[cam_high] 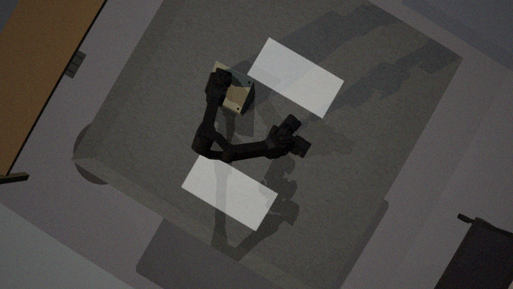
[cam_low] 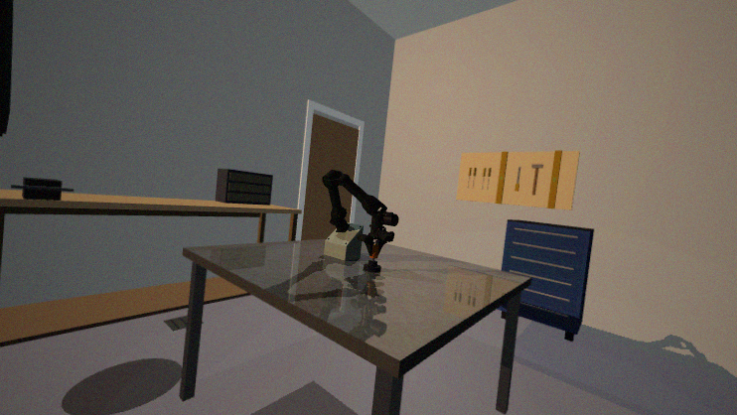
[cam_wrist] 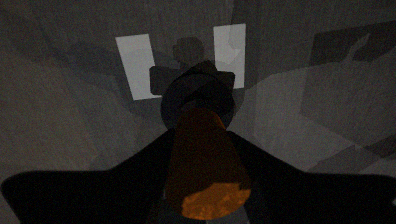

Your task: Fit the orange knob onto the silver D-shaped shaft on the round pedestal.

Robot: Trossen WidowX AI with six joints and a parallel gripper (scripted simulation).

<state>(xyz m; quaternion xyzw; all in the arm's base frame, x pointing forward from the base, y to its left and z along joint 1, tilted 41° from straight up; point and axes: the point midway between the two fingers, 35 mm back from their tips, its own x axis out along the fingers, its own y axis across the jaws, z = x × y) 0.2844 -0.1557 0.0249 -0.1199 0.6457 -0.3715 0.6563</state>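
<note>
My gripper tip is now 30 mm below the orange knob. From my gripper tip the other things lie so: dark round pedestal (40 mm below).
</note>
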